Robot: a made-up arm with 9 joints.
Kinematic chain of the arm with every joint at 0, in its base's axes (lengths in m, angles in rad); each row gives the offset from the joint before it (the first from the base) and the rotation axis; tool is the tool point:
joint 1: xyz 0 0 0.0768 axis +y
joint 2: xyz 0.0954 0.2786 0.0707 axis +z
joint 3: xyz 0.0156 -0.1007 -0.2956 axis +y
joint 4: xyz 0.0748 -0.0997 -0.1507 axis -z
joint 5: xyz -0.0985 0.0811 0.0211 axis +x
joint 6: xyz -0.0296 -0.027 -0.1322 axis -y
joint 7: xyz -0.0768 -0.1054 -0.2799 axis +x
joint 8: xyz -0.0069 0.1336 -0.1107 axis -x
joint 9: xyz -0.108 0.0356 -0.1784 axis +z
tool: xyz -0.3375 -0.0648 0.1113
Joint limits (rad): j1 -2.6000..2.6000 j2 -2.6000..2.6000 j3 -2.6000..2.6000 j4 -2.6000..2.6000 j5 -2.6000..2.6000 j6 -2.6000..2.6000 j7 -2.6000..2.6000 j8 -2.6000..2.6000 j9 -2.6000..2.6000
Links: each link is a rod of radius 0.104 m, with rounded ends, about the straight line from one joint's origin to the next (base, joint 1, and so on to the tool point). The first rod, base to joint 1, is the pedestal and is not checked.
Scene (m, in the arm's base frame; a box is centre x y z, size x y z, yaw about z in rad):
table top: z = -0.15
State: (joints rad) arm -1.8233 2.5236 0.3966 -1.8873 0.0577 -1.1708 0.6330 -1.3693 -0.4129
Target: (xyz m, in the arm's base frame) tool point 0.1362 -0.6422 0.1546
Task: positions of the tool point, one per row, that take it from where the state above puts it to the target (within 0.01 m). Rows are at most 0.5 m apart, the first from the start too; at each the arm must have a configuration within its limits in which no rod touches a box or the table.
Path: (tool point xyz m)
1: -0.0055 0.8338 0.7413
2: -0.0125 0.5600 0.9750
3: 0.0093 0.1734 1.0567
4: 0.0519 -0.2311 0.9313
5: 0.0991 -0.5359 0.6055
6: 0.1362 -0.6422 0.1546

